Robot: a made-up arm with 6 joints.
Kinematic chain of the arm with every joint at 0, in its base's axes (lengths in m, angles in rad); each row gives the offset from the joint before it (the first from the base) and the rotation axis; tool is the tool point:
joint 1: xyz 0 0 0.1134 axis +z
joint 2: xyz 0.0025 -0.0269 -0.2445 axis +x
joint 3: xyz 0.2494 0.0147 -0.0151 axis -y
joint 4: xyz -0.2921 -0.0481 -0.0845 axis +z
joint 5: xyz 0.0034 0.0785 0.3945 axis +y
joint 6: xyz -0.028 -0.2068 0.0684 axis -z
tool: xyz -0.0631 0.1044 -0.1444
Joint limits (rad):
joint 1: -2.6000..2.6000
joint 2: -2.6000..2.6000
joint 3: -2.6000..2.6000
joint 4: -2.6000..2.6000
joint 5: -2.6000..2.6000
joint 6: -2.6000..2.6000
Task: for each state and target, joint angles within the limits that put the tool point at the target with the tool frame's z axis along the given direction. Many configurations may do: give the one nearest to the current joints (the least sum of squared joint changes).
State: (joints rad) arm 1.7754 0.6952 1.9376 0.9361 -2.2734 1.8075
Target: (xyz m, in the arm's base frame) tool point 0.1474 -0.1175 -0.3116 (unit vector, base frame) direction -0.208 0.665 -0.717
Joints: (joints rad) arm 2.3604 0.6149 1.5088 1.0850 -2.2647 2.2486
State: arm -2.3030 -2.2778 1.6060 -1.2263 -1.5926 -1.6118
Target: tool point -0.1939 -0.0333 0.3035 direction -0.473 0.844 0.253
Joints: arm -2.4230 -2.6000 1.7296 -0.7976 -1.2572 -1.2007
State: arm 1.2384 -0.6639 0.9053 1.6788 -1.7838 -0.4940
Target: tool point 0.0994 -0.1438 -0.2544 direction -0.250 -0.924 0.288
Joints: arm 0.4839 -0.4998 1.2061 1.1804 -0.9535 -0.4970
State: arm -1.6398 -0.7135 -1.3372 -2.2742 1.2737 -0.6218
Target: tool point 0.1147 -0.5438 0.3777 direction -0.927 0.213 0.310
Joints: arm -1.5634 -0.1941 -1.1980 -1.7718 1.7304 -0.9337
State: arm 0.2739 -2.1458 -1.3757 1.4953 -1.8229 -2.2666
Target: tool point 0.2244 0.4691 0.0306 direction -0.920 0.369 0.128
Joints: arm 0.7724 -1.8893 -1.3586 0.4288 -1.7923 -2.3020
